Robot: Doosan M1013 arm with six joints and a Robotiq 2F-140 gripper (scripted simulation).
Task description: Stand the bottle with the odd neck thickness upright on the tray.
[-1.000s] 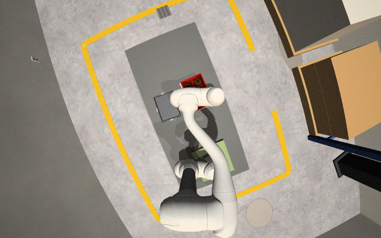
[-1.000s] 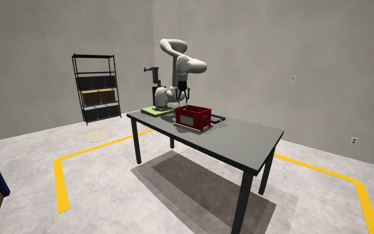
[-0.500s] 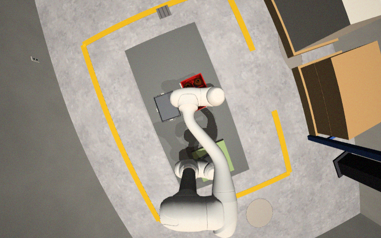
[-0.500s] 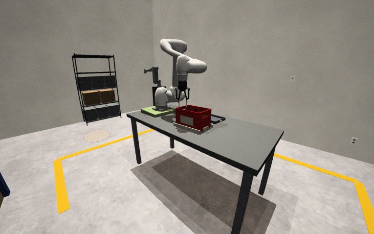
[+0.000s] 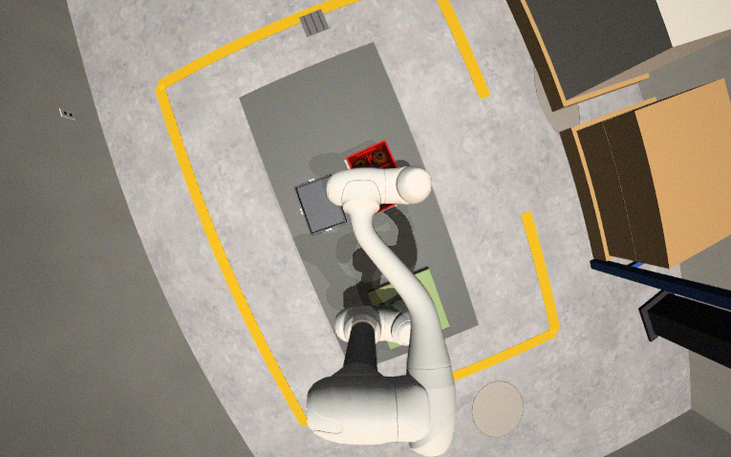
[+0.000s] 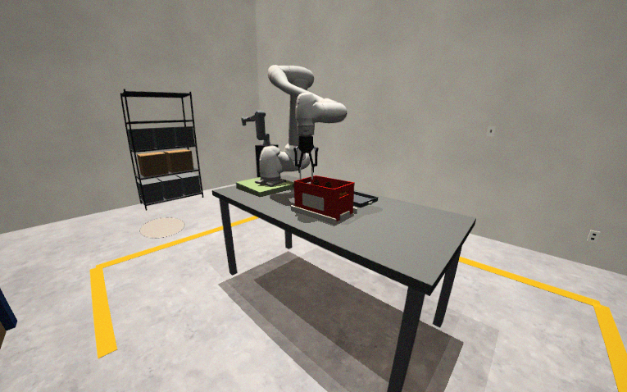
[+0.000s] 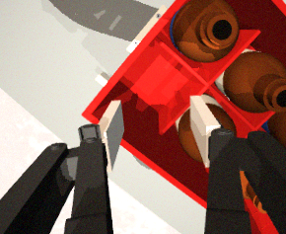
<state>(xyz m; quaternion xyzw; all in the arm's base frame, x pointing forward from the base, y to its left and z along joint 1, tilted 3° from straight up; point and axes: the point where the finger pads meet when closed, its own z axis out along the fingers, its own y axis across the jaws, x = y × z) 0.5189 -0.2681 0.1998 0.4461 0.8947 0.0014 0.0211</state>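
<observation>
The red crate lies 9 cm ahead of my hand, 3 cm to the left of it and 13 cm below it. The rest, counted from my hand: dark grey tray: 15 cm ahead, 33 cm to the left, 20 cm below.
</observation>
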